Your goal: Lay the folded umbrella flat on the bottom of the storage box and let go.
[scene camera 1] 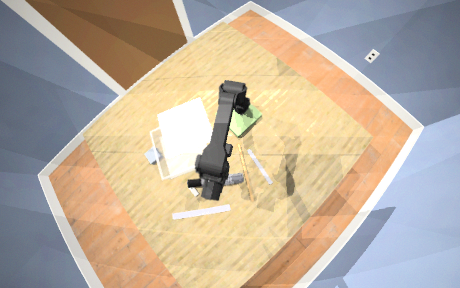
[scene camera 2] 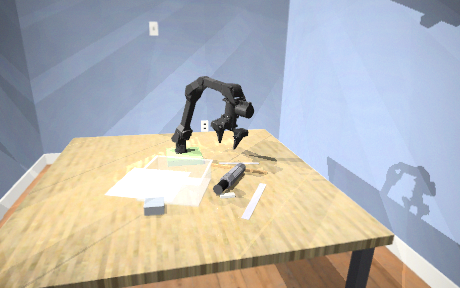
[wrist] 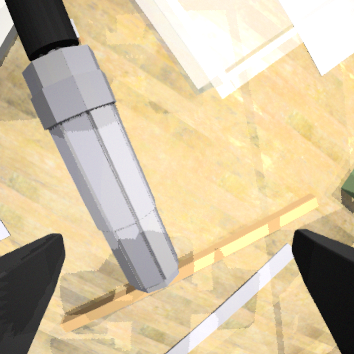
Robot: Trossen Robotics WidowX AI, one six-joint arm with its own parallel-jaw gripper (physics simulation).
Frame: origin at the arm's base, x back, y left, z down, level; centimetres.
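Seen in the pictures: gripper, fingertip midpoint: (scene camera 2: 226, 146) (wrist: 179, 243); arm's base, link origin: (scene camera 1: 241, 108) (scene camera 2: 181, 151).
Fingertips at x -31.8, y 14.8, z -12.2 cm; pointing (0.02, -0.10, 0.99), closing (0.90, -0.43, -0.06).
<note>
Offsets run from my fingertips to a thing's top centre.
The folded umbrella @[dx -6.3, dy -0.2, dz +9.8 cm] (scene camera 1: 235, 179) (scene camera 2: 231, 178) (wrist: 105, 155), grey with a black handle, lies on the table outside the storage box, along its right side in scene camera 2. In the wrist view its grey end overlaps a wooden stick. The clear storage box @[dx -4.9, dy -24.5, dz +5.8 cm] (scene camera 1: 156, 154) (scene camera 2: 202, 187) (wrist: 187, 55) stands on the table with its open top up. My gripper (scene camera 2: 227, 145) (wrist: 179, 243) is open and empty, above the table near the umbrella's grey end. In scene camera 1 the arm hides the fingers and part of the umbrella.
A white sheet (scene camera 1: 182, 132) (scene camera 2: 145, 185) overlaps the box in view. A grey block @[dx -18.9, dy -35.5, dz +11.9 cm] (scene camera 1: 152, 156) (scene camera 2: 154, 206) is beside it. A green block (scene camera 1: 247, 120) is near the arm's base. The wooden stick @[dx +6.6, dy +8.4, dz +14.3 cm] (scene camera 1: 245, 172) (wrist: 240, 240), white strips @[dx -23.4, dy +4.1, dz +15.3 cm] (scene camera 1: 201, 212) @[dx +13.5, dy +12.2, dz +15.3 cm] (scene camera 1: 260, 166) and a small white piece @[dx -17.7, dy -5.9, dz +14.3 cm] (scene camera 2: 227, 195) lie around the umbrella.
</note>
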